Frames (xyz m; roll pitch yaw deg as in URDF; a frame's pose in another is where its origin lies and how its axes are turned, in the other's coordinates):
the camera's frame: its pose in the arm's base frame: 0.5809 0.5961 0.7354 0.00 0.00 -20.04
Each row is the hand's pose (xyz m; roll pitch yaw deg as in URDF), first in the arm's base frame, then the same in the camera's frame.
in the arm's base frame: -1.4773 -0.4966 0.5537 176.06 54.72 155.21
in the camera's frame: -1.5591 -1.7318 -0.1817 176.06 54.72 175.25
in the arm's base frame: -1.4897 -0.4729 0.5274 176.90 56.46 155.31
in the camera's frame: -1.5789 -1.7138 -0.2080 176.90 56.46 175.35
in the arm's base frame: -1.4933 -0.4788 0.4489 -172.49 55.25 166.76
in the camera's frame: -1.5803 -1.7206 -0.2865 -172.49 55.25 -173.20
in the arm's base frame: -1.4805 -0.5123 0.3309 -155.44 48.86 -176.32
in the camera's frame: -1.5568 -1.7477 -0.4045 -155.44 48.86 -156.28
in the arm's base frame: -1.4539 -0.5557 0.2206 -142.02 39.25 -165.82
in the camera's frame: -1.5169 -1.7793 -0.5148 -142.02 39.25 -145.78
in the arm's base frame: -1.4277 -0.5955 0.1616 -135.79 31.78 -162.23
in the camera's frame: -1.4787 -1.8078 -0.5738 -135.79 31.78 -142.19
